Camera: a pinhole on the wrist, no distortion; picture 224 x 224 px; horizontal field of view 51.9 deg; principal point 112.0 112.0 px. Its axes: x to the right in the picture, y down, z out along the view. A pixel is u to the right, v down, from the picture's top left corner.
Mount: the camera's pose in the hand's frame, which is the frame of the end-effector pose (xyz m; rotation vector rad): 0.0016 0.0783 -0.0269 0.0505 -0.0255 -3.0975
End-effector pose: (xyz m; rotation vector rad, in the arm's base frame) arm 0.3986 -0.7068 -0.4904 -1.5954 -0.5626 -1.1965
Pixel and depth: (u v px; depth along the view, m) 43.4 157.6 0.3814
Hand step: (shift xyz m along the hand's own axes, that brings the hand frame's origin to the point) 0.1058 0.0138 0.3592
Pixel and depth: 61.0 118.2 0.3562
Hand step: 0.0691 0.0778 0.3318
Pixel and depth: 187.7 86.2 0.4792
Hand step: -0.1739 0.1326 0.4460
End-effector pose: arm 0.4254 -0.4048 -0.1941 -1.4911 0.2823 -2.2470
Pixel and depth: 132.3 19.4 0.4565
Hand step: -0.0616 0.2672 0.4248
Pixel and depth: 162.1 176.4 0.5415
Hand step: -0.1274 -0.0697 0.5130
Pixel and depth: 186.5 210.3 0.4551
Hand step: -0.1521 -0.1152 0.4265
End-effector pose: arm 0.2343 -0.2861 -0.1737 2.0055 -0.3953 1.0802
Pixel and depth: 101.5 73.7 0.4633
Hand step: 0.0041 0.1635 0.4354
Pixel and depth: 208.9 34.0 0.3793
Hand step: -0.1759 0.2057 0.3448
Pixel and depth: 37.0 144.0 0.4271
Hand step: 0.1291 0.0318 0.4054
